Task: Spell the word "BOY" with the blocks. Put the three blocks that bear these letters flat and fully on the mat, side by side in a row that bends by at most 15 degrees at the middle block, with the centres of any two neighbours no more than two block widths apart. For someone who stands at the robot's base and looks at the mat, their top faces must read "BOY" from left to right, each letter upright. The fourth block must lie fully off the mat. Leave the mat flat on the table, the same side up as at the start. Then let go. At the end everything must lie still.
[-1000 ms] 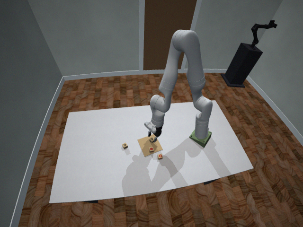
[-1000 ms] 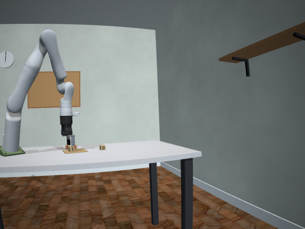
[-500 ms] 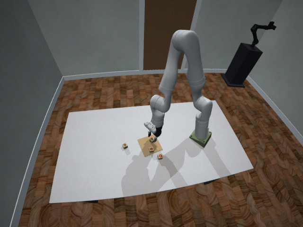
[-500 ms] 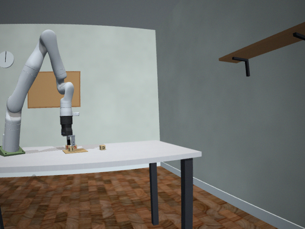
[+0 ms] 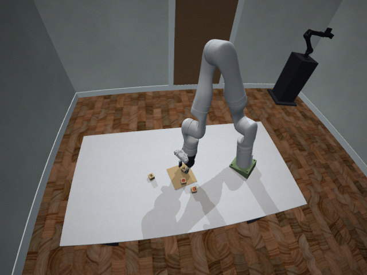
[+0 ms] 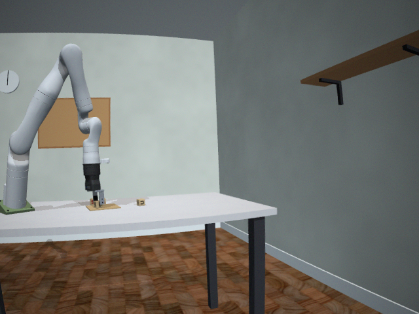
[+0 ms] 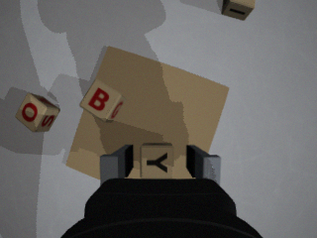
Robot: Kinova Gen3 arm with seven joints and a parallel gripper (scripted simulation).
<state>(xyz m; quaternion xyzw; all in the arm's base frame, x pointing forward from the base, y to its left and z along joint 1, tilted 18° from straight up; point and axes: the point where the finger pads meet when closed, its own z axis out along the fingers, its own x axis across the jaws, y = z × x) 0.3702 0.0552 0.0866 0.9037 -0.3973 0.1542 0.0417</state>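
Now: the Y block 20 mm below my hand. The rest, counted from my hand: tan mat: 40 mm below, 30 mm to the left, 10 mm ahead; then O block: 130 mm to the left, 50 mm behind, 20 mm below; then B block: 80 mm to the left, 20 mm below.
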